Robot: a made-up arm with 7 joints. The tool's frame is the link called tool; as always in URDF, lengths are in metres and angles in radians.
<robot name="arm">
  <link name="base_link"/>
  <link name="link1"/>
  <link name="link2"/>
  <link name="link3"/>
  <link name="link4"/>
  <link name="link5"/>
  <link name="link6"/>
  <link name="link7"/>
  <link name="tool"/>
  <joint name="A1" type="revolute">
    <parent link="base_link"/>
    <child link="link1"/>
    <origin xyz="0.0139 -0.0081 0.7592"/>
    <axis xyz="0 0 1"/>
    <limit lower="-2.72" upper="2.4" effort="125" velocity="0.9"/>
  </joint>
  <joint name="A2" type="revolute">
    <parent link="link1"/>
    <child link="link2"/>
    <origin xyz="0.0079 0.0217 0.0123"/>
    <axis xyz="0 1 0"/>
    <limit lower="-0.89" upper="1.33" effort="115" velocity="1.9"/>
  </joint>
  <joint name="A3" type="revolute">
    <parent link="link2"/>
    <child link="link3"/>
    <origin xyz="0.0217 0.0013 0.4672"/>
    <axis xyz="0 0 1"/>
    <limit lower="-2.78" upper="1.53" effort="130" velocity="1.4"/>
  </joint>
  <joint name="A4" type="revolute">
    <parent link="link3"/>
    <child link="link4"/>
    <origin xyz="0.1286 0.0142 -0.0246"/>
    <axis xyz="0 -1 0"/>
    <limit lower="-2.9" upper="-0.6" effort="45" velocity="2.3"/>
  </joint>
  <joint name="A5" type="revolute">
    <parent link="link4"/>
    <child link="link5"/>
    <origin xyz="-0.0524 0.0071 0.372"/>
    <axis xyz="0 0 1"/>
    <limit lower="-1.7" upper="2.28" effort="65" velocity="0.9"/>
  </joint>
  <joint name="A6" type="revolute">
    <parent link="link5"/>
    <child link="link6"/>
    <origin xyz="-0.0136 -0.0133 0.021"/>
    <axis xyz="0 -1 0"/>
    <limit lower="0.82" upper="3.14" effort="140" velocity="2.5"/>
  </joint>
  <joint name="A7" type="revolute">
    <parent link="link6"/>
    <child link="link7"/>
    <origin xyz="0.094 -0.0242 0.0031"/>
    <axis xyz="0 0 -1"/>
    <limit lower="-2.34" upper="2.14" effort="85" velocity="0.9"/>
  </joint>
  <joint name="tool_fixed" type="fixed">
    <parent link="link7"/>
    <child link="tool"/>
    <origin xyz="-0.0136 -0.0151 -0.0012" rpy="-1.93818 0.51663 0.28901"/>
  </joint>
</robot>
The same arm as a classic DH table. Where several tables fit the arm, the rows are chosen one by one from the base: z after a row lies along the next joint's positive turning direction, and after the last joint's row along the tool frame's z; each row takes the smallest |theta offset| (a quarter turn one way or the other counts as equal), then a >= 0, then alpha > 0; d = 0 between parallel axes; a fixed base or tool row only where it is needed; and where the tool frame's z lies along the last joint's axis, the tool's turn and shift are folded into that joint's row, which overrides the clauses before.
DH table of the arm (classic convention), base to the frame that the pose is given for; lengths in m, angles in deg. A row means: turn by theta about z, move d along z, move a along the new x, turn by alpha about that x. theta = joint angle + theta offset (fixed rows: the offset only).
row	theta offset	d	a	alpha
base (fixed)	-30.23	0	0.0161	0
A1	30.23	0.7715	0.0079	-90
A2	0	0.023	0.0217	90
A3	0	0.4426	0.1286	90
A4	0	-0.0213	-0.0524	-90
A5	0	0.393	-0.0136	90
A6	0	0.0375	0.094	90
A7	-27.32	0.0005	-0.019	71.8
tool (fixed)	31.33	-0.0076	0	0
Joint limits (deg, base to tool): -155.84..137.51 -50.99..76.2 -159.28..87.66 -166.16..-34.38 -97.4..130.63 46.98..179.91 -134.07..122.61

